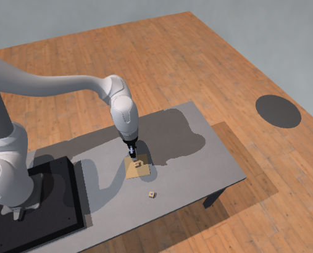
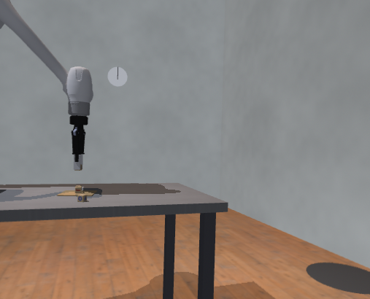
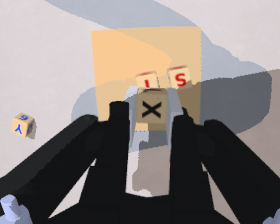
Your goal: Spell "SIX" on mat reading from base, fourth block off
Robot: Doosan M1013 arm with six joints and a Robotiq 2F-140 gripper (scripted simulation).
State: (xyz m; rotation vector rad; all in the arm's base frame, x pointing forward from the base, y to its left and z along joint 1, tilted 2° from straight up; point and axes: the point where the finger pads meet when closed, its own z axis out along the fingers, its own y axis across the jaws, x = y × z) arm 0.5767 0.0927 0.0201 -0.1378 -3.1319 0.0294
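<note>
Right now my hand is 10 mm to the left of the tan mat and 140 mm above it. From my hand the other things lie so: block (20 mm below).
</note>
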